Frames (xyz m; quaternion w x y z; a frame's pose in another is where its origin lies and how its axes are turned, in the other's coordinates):
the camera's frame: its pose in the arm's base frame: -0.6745 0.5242 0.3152 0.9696 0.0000 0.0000 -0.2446
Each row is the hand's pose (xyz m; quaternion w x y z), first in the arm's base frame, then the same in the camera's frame.
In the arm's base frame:
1: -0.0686 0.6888 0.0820 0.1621 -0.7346 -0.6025 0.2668
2: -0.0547 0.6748 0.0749 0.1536 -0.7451 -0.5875 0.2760
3: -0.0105 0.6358 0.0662 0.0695 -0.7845 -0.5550 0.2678
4: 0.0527 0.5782 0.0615 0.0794 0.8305 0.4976 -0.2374
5: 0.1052 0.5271 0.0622 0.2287 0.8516 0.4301 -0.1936
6: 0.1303 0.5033 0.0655 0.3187 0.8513 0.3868 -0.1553
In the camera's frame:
1: 0.4553 0.4323 -0.2332 0.0919 -0.5649 -0.7638 0.2983
2: 0.4742 0.4266 -0.2403 0.0814 -0.5787 -0.7519 0.3052
3: 0.5316 0.4132 -0.2490 0.0019 -0.6249 -0.7300 0.2767
4: 0.6146 0.3925 -0.2537 0.1351 0.6836 0.6856 -0.2108
5: 0.6850 0.3724 -0.2530 0.2691 0.7205 0.6253 -0.1318
6: 0.7184 0.3634 -0.2497 0.3470 0.7308 0.5833 -0.0726

